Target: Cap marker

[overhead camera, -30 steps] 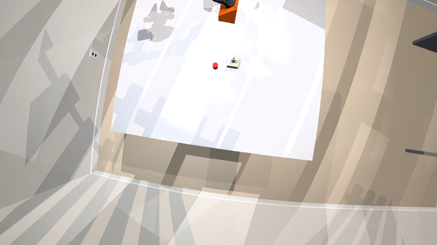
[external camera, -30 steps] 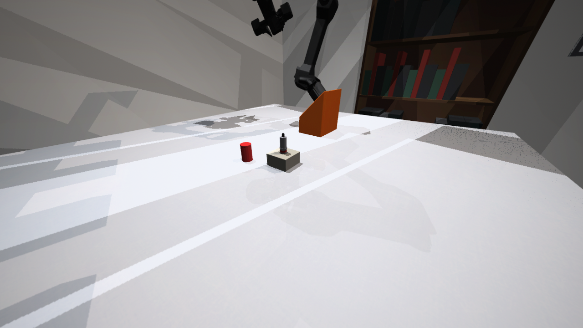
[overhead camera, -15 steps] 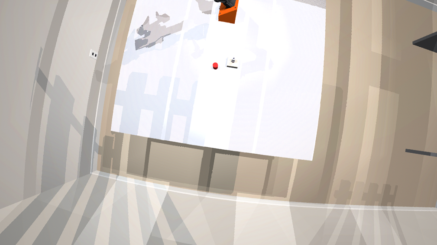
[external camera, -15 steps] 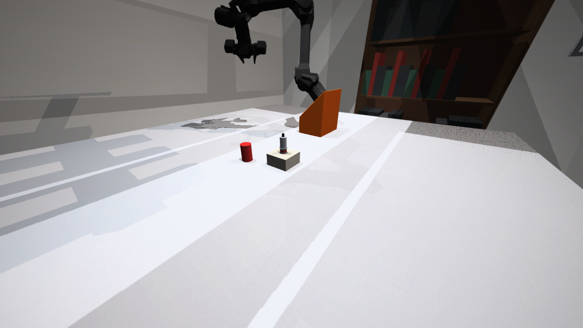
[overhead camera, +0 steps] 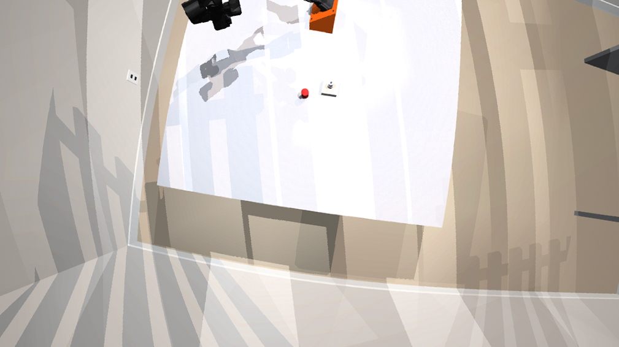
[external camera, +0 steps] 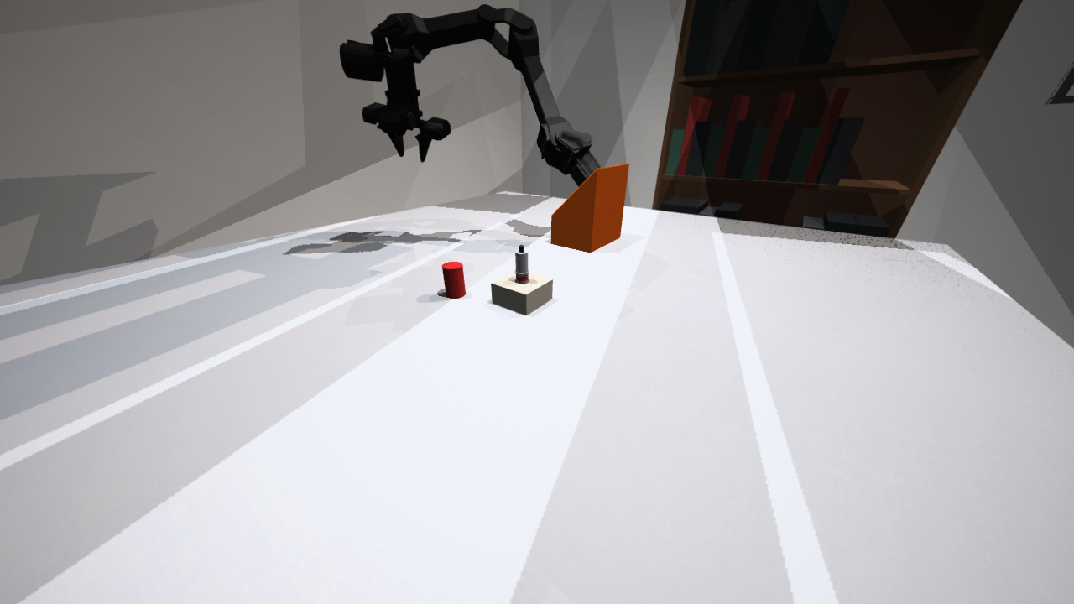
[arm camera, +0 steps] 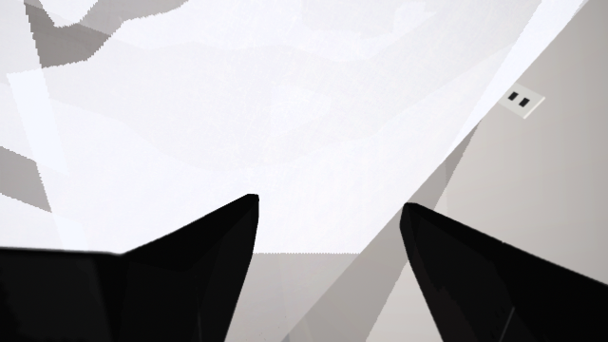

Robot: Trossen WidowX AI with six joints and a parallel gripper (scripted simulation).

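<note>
My gripper tip is now 41 cm to the right of the red cap, 19 cm short of it and 14 cm above it. Round my gripper tip: holder block 50 cm to the left, 15 cm below, 14 cm ahead.
</note>
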